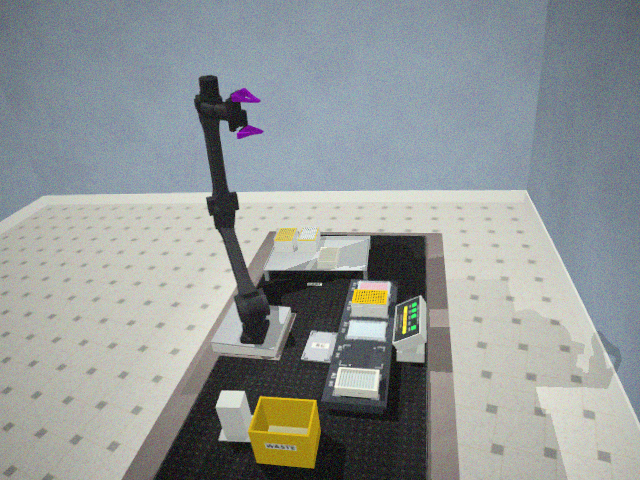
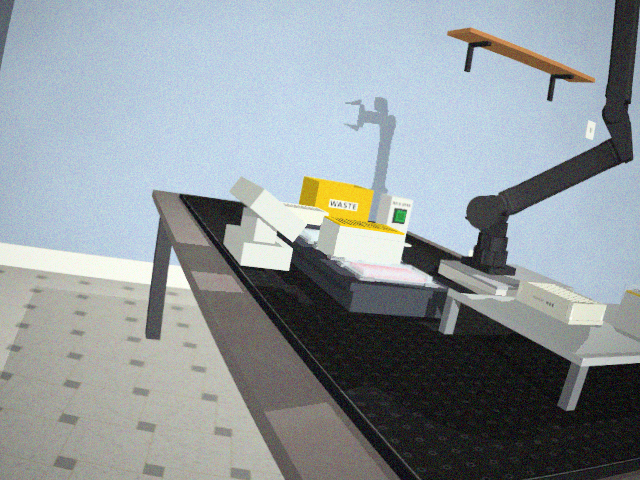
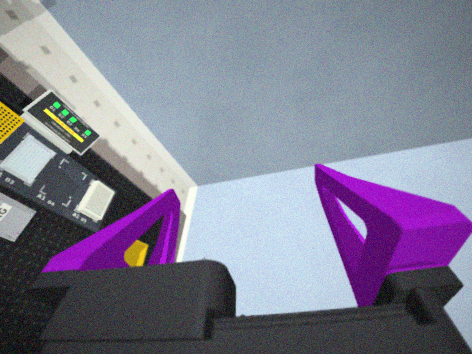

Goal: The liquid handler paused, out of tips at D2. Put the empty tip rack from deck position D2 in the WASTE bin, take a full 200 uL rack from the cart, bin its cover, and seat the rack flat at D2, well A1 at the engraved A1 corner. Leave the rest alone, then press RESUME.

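Frame: origin at the arm's base, x ahead, y left, z up, level; millimetres.
Seen in the pictures: gripper, fingertip midpoint: (image 1: 261,117) (image 3: 242,184); arm's base at its link origin: (image 1: 255,332) (image 2: 487,268).
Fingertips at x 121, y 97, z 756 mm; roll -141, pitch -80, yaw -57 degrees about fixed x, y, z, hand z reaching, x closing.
Note:
Offsets run from my fingertips to a thing's middle. "spot": to the spot under its first point.
My gripper (image 1: 261,116) (image 3: 242,184) is open and empty, high above the table. At D2, a white tip rack with a yellow top and dark holes @(spot: 295 mm ahead, 19 mm right, 680 mm down) (image 1: 369,303) (image 2: 361,242) stands on the deck (image 1: 330,396) (image 2: 387,299). On the raised grey cart @(53 mm ahead, 416 mm left, 752 mm down) (image 1: 289,263) (image 2: 542,335), a yellow-topped rack @(107 mm back, 488 mm left, 667 mm down) (image 1: 285,237) stands beside a rack with a white-speckled top @(1 mm ahead, 485 mm left, 667 mm down) (image 1: 308,237); their contents are too small to tell. The yellow WASTE bin @(86 mm ahead, 541 mm right, 718 mm down) (image 1: 286,452) (image 2: 338,198) has a pale surface inside. The green button @(spot: 73 mm back, 452 mm right, 703 mm down) (image 2: 399,215) is on a white box @(77 mm back, 490 mm right, 720 mm down) (image 1: 232,415).
A pink plate @(305 mm ahead, 144 mm left, 731 mm down) (image 1: 374,285) (image 2: 390,272), a pale blue plate @(286 mm ahead, 104 mm right, 731 mm down) (image 1: 367,329) (image 3: 28,159) and a white ribbed tray @(268 mm ahead, 351 mm right, 722 mm down) (image 1: 356,381) (image 3: 97,200) sit on the deck. A tilted display @(spot: 431 mm ahead, 137 mm right, 664 mm down) (image 1: 409,321) (image 3: 62,121) stands alongside. A cream box @(105 mm ahead, 348 mm left, 710 mm down) (image 1: 328,257) (image 2: 560,303) is on the cart.

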